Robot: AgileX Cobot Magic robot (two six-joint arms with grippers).
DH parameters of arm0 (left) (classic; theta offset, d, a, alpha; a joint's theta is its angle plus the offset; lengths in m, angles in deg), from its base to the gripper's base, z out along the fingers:
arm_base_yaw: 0 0.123 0 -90
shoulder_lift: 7.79 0 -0.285 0
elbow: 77.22 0 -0.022 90
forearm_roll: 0 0.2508 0 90
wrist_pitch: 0 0 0.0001 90
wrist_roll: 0 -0.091 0 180
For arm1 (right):
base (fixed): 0 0 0 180
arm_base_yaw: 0 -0.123 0 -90
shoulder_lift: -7.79 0 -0.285 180
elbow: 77.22 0 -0.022 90
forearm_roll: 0 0.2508 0 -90
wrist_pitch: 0 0 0.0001 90
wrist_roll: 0 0.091 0 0
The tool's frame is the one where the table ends.
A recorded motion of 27 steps. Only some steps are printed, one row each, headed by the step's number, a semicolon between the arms.
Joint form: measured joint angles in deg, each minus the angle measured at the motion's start. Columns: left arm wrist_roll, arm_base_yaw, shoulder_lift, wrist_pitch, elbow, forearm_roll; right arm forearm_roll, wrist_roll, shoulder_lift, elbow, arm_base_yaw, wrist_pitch.
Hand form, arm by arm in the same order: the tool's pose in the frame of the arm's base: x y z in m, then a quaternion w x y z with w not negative. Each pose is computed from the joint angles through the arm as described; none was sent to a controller.
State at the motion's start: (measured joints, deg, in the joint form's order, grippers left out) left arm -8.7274 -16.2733 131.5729 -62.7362 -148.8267 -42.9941; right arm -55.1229 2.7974 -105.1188 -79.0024 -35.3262 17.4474
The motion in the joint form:
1: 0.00 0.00 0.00 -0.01 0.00 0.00; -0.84 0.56 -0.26 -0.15 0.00 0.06
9: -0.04 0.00 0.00 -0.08 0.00 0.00; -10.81 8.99 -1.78 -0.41 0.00 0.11
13: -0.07 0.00 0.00 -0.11 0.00 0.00; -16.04 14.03 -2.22 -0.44 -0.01 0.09
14: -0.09 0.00 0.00 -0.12 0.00 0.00; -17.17 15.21 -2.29 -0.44 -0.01 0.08
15: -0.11 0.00 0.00 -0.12 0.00 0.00; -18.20 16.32 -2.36 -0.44 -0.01 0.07
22: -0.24 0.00 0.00 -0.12 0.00 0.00; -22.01 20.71 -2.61 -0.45 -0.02 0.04
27: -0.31 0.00 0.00 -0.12 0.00 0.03; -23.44 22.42 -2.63 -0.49 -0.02 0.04
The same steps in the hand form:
1: 0.4654 -0.1934 0.3849 0.36458 0.16725 0.82841 -0.39094; 0.3633 0.2296 0.2689 0.46666 -0.54841 0.67115 -0.17618
9: 0.4654 -0.1934 0.3848 0.36420 0.16781 0.82854 -0.39079; 0.3695 0.2310 0.2627 0.47170 -0.54769 0.66277 -0.19562
13: 0.4653 -0.1934 0.3848 0.36409 0.16815 0.82857 -0.39068; 0.3716 0.2315 0.2617 0.47836 -0.54341 0.65961 -0.20197
14: 0.4653 -0.1934 0.3847 0.36408 0.16833 0.82857 -0.39062; 0.3720 0.2316 0.2617 0.48019 -0.54194 0.65923 -0.20283
15: 0.4653 -0.1934 0.3847 0.36415 0.16847 0.82854 -0.39055; 0.3724 0.2317 0.2616 0.48189 -0.54044 0.65903 -0.20341
22: 0.4653 -0.1934 0.3847 0.36459 0.16941 0.82835 -0.39014; 0.3737 0.2322 0.2613 0.48898 -0.53340 0.65935 -0.20405
27: 0.4653 -0.1934 0.3847 0.36488 0.16995 0.82833 -0.38968; 0.3741 0.2323 0.2620 0.49258 -0.52997 0.65945 -0.20400

